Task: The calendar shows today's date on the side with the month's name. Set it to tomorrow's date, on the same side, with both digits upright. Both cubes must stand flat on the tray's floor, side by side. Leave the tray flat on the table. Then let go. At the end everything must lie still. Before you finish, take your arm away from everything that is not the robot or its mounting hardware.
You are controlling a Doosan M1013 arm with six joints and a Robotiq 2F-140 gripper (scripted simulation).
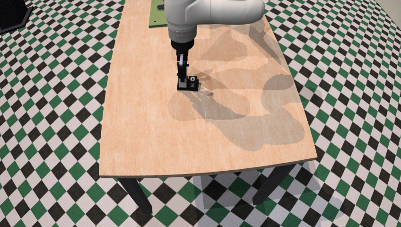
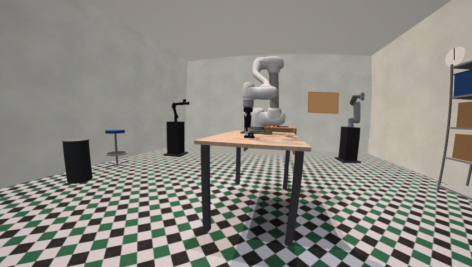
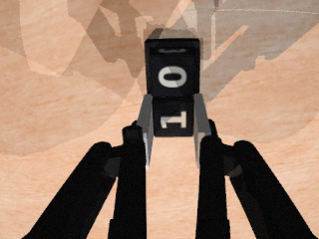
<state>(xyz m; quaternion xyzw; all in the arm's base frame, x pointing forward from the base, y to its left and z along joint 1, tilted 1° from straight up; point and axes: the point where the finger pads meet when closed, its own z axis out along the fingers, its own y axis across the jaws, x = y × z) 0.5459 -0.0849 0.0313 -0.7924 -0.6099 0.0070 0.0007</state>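
The black cube is 10 mm ahead of my hand, 30 mm to the left of it and 30 mm below it. Also, from my hand: black tray: 20 mm to the left, 40 mm below.
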